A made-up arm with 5 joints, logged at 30 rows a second.
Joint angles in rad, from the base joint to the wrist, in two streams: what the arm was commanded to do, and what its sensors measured. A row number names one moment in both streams.
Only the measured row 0 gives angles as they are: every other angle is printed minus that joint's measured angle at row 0.
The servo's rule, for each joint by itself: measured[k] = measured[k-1] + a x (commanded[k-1-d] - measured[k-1]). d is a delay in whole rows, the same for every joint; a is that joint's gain. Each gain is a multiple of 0.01, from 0.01 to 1. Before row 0 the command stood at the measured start. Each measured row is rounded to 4 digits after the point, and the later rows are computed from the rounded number. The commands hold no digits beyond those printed.
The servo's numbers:
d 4
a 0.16 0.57 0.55 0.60 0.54
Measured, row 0:
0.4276 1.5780 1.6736 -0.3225 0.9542
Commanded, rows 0 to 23:
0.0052 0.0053 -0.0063 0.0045 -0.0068
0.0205 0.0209 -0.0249 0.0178 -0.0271
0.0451 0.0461 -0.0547 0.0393 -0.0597
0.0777 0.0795 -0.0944 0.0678 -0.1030
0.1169 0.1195 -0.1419 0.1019 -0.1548
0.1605 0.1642 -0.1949 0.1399 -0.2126
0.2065 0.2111 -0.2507 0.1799 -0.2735
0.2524 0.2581 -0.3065 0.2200 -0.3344
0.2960 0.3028 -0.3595 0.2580 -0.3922
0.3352 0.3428 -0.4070 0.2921 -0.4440
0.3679 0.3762 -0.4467 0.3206 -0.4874
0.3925 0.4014 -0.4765 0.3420 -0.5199
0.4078 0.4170 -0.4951 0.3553 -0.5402
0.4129 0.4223 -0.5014 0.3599 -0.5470
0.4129 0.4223 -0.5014 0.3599 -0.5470
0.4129 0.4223 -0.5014 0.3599 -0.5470
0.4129 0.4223 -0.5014 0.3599 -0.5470
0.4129 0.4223 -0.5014 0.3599 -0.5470
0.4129 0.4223 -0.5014 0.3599 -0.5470
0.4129 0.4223 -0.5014 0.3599 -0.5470
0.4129 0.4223 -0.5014 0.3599 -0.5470
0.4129 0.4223 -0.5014 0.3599 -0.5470
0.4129 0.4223 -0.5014 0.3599 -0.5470
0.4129 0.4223 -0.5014 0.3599 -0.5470
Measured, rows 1 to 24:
0.0000 0.0000 0.0000 0.0000 0.0000
0.0000 0.0000 0.0000 0.0000 0.0000
0.0000 0.0000 0.0000 0.0000 0.0000
0.0000 0.0000 0.0000 0.0000 0.0000
0.0008 0.0030 -0.0035 0.0027 -0.0037
0.0040 0.0132 -0.0153 0.0118 -0.0163
0.0106 0.0320 -0.0370 0.0283 -0.0397
0.0213 0.0591 -0.0686 0.0520 -0.0739
0.0366 0.0935 -0.1089 0.0819 -0.1176
0.0564 0.1338 -0.1562 0.1167 -0.1689
0.0804 0.1779 -0.2082 0.1546 -0.2254
0.1079 0.2236 -0.2623 0.1938 -0.2843
0.1380 0.2687 -0.3158 0.2323 -0.3426
0.1696 0.3109 -0.3660 0.2682 -0.3974
0.2013 0.3481 -0.4104 0.2996 -0.4460
0.2319 0.3785 -0.4468 0.3250 -0.4859
0.2600 0.4004 -0.4734 0.3432 -0.5152
0.2845 0.4129 -0.4888 0.3532 -0.5324
0.3050 0.4183 -0.4957 0.3572 -0.5403
0.3223 0.4206 -0.4988 0.3588 -0.5439
0.3368 0.4216 -0.5002 0.3595 -0.5456
0.3490 0.4220 -0.5009 0.3597 -0.5464
0.3592 0.4222 -0.5012 0.3598 -0.5467
0.3678 0.4223 -0.5013 0.3599 -0.5469

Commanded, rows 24 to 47:
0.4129 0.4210 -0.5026 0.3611 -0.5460
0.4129 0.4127 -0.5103 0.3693 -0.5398
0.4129 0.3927 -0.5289 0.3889 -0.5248
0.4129 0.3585 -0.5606 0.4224 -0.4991
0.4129 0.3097 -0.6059 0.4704 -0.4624
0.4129 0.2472 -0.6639 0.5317 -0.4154
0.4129 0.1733 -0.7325 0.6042 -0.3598
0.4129 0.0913 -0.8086 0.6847 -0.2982
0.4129 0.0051 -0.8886 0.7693 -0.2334
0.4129 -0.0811 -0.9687 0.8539 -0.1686
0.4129 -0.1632 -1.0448 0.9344 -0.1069
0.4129 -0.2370 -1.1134 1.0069 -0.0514
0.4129 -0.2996 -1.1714 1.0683 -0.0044
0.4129 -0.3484 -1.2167 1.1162 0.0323
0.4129 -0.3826 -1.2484 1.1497 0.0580
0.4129 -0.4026 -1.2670 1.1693 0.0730
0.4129 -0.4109 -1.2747 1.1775 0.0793
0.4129 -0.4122 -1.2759 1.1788 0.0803
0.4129 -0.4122 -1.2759 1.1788 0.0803
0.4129 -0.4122 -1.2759 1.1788 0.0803
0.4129 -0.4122 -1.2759 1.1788 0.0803
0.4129 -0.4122 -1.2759 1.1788 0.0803
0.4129 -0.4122 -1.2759 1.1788 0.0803
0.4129 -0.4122 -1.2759 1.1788 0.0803
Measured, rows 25 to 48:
0.3750 0.4223 -0.5014 0.3599 -0.5470
0.3811 0.4223 -0.5014 0.3599 -0.5470
0.3862 0.4223 -0.5014 0.3599 -0.5470
0.3905 0.4223 -0.5014 0.3599 -0.5470
0.3941 0.4216 -0.5021 0.3606 -0.5465
0.3971 0.4165 -0.5066 0.3658 -0.5429
0.3996 0.4029 -0.5189 0.3797 -0.5331
0.4017 0.3776 -0.5418 0.4053 -0.5147
0.4035 0.3389 -0.5771 0.4444 -0.4865
0.4050 0.2866 -0.6248 0.4968 -0.4481
0.4063 0.2220 -0.6840 0.5612 -0.4004
0.4074 0.1475 -0.7525 0.6353 -0.3452
0.4083 0.0663 -0.8274 0.7157 -0.2848
0.4090 -0.0177 -0.9051 0.7986 -0.2221
0.4096 -0.1006 -0.9819 0.8801 -0.1599
0.4101 -0.1783 -1.0542 0.9562 -0.1013
0.4105 -0.2474 -1.1187 1.0235 -0.0490
0.4109 -0.3050 -1.1726 1.0791 -0.0051
0.4112 -0.3492 -1.2143 1.1215 0.0290
0.4115 -0.3796 -1.2433 1.1502 0.0528
0.4117 -0.3974 -1.2606 1.1666 0.0671
0.4119 -0.4058 -1.2690 1.1739 0.0742
0.4121 -0.4094 -1.2728 1.1768 0.0775
0.4122 -0.4110 -1.2745 1.1780 0.0790

